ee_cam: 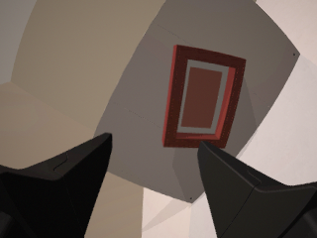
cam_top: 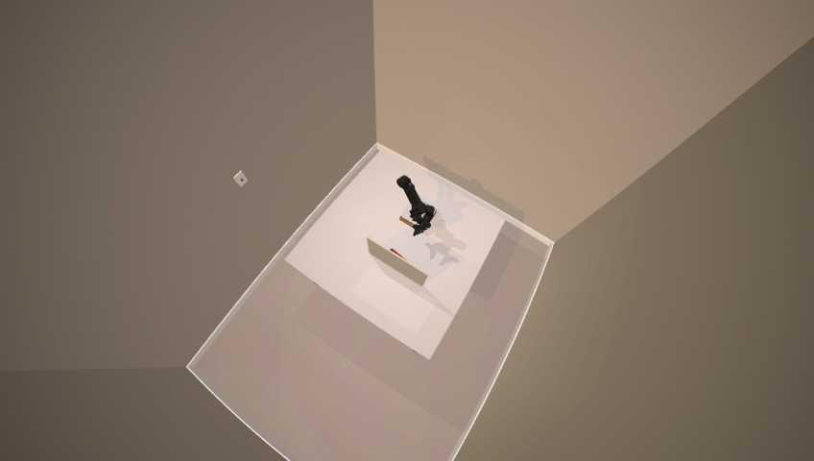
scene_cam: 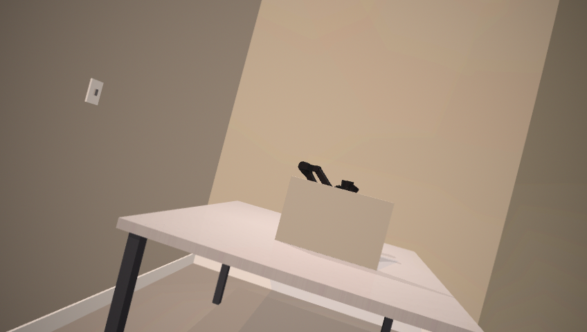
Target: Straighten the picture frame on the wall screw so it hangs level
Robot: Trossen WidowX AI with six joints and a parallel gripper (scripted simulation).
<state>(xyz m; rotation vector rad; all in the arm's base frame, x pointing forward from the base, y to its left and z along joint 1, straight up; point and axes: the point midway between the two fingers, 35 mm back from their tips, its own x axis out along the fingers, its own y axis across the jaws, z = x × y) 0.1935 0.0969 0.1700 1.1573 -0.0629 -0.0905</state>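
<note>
The picture frame lies 19 cm ahead of my gripper tip, 4 cm to the right of it and 9 cm below it. Round my gripper tip: wall panel: 20 cm ahead, 4 cm to the right, 10 cm below.
</note>
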